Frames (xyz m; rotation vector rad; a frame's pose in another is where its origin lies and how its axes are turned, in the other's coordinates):
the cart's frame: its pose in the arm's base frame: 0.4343 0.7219 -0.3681 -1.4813 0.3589 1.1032
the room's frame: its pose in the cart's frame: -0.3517 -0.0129 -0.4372 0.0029 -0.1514 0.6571
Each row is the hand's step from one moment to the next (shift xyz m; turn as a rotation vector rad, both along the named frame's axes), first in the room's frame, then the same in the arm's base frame.
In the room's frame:
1: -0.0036 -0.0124 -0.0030 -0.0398 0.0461 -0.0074
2: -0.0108 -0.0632 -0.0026 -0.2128 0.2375 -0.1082
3: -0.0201 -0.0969 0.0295 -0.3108 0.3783 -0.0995
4: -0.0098 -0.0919 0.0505 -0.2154 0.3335 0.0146
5: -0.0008 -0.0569 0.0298 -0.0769 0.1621 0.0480
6: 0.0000 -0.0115 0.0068 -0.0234 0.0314 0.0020
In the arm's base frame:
1: 0.0128 0.0023 0.0027 -0.0325 -0.0378 0.0358
2: 0.0584 0.0245 0.0101 -0.1351 -0.2560 0.1721
3: 0.0750 0.0651 0.0283 -0.2514 -0.3389 0.2675
4: 0.0599 0.0831 0.0243 -0.2748 -0.1972 0.2084
5: 0.0371 0.0516 0.0096 -0.1554 -0.0541 0.0861
6: 0.0071 0.0111 0.0020 -0.0258 -0.0188 0.0228

